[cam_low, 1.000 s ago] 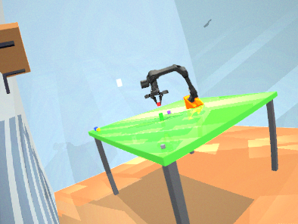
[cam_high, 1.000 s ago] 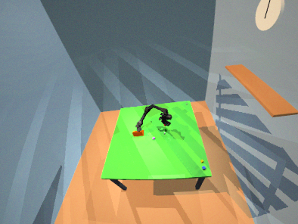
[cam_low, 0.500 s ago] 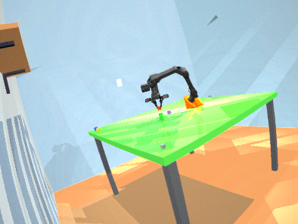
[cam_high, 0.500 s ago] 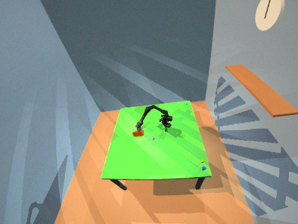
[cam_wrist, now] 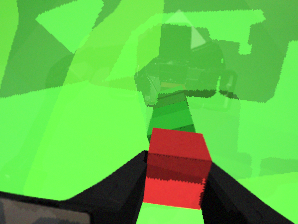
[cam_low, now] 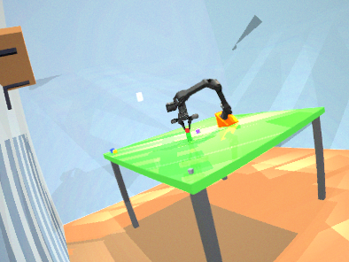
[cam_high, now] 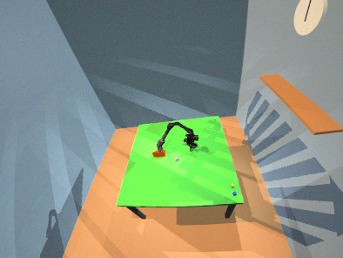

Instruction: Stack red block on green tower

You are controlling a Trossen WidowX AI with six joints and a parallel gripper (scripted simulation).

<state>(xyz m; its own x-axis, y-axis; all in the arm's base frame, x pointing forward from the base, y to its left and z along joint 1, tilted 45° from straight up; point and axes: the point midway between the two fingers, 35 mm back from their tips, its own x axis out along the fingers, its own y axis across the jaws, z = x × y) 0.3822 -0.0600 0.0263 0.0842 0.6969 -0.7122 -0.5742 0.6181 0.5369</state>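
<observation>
The red block lies right at my gripper tip.
</observation>
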